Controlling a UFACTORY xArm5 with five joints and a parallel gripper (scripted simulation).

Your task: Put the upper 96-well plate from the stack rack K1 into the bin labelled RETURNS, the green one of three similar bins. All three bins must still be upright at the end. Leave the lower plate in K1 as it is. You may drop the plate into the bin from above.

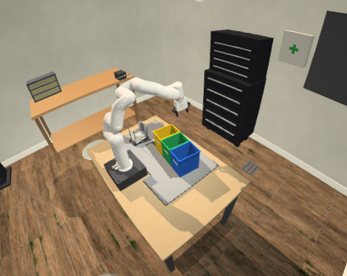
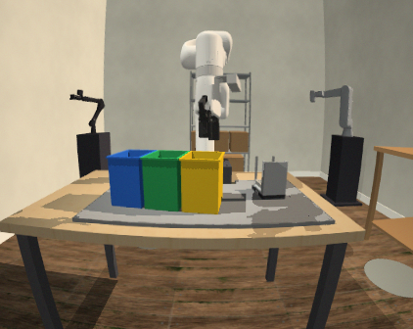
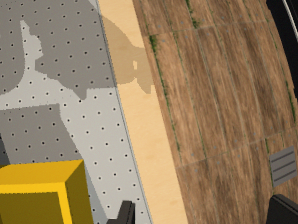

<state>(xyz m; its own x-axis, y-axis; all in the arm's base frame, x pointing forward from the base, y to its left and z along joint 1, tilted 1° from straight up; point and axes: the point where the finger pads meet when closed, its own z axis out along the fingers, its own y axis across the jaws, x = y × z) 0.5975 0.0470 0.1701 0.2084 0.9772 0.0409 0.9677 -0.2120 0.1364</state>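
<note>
Right now the white 96-well plate is 320 mm behind my hand, 230 mm to the left of it and 220 mm below it. From my hand the other things lie so: yellow bin: 190 mm behind, 30 mm to the right, 170 mm below; then green bin: 200 mm behind, 160 mm to the right, 170 mm below; then blue bin: 210 mm behind, 290 mm to the right, 170 mm below.
</note>
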